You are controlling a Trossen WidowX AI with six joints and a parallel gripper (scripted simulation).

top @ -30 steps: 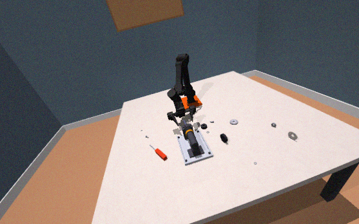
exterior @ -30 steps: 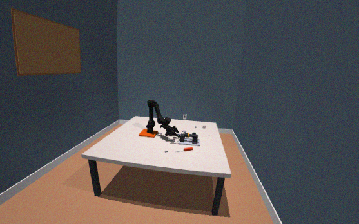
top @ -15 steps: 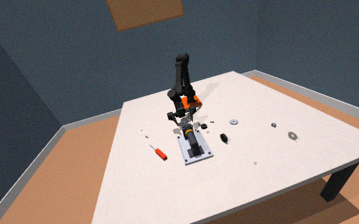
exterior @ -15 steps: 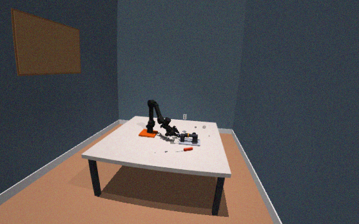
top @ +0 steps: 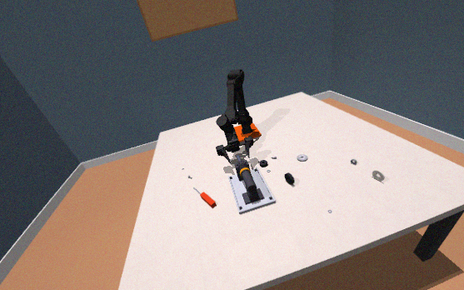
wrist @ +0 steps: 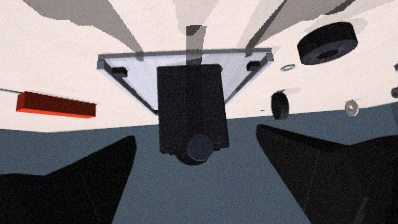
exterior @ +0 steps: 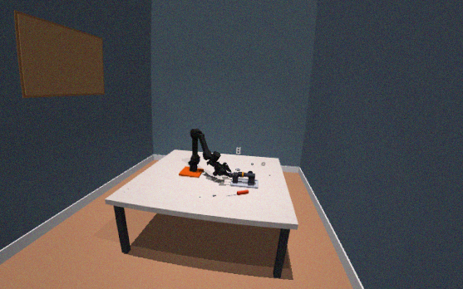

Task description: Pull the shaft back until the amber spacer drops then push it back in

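The shaft lies 7 cm ahead of my gripper tip and 1 cm above it. The rest, counted from my gripper tip: amber spacer (10 cm ahead, 1 cm to the left, 1 cm above).
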